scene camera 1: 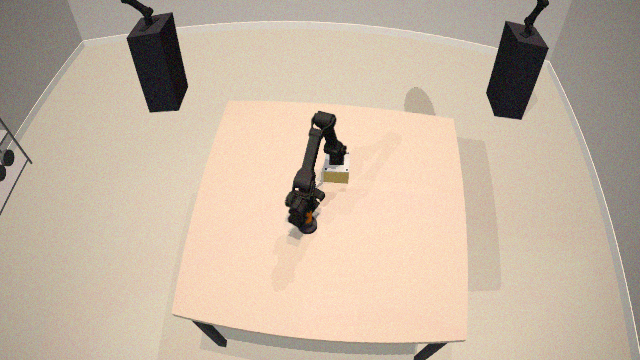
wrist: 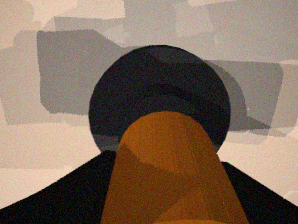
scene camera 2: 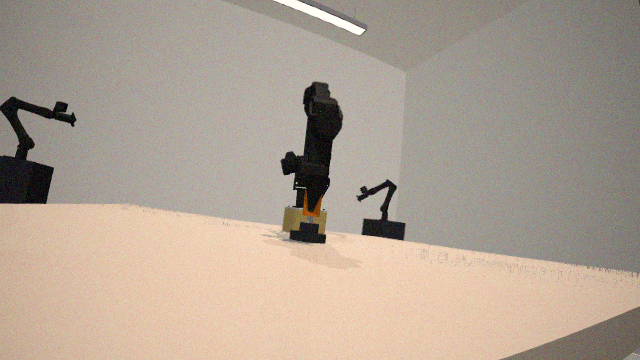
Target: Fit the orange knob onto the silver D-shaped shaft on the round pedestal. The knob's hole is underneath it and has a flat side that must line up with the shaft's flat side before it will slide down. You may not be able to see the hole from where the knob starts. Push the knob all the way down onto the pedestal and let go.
Note:
In view: the gripper [scene camera 2: 311, 212], an orange knob [wrist: 165, 160] and a round pedestal [wrist: 157, 78].
The gripper is seen too in the wrist view [wrist: 166, 166].

